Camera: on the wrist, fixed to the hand. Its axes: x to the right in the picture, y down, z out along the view.
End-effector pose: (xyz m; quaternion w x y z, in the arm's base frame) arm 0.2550 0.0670 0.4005 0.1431 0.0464 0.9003 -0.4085
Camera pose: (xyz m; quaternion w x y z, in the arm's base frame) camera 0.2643 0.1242 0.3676 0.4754 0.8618 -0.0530 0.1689
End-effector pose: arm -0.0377 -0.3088 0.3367 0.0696 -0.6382 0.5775 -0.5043
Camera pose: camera -0.0945 -0.3185 0.3032 0.5272 0.5409 0.6405 0.1389
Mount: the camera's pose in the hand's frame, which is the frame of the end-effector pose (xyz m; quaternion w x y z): -0.0011 0.0635 -0.0202 0.0087 0.0291 0.0757 -0.9967
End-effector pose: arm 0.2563 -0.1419 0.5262 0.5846 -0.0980 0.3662 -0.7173
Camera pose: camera 0.2938 -0.1357 0.4715 0.7347 0.2945 0.0711 0.6070
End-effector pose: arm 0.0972 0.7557 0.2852 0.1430 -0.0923 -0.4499 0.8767
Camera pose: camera 0.0935 0.7355 0.2218 0.9118 0.3854 -0.0596 -0.1288
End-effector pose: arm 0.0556 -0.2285 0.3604 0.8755 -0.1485 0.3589 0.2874
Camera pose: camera 0.0053 -0.1881 0.3437 0.2712 -0.3553 -0.0702 -0.8918
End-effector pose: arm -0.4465 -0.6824 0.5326 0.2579 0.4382 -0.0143 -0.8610
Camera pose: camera -0.4032 -0.7329 0.5369 0.8675 -0.0907 -0.4311 0.2309
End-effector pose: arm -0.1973 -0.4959 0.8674 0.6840 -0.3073 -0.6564 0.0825
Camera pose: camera -0.1598 -0.4521 0.8339 0.1468 0.6652 -0.2578 -0.6852
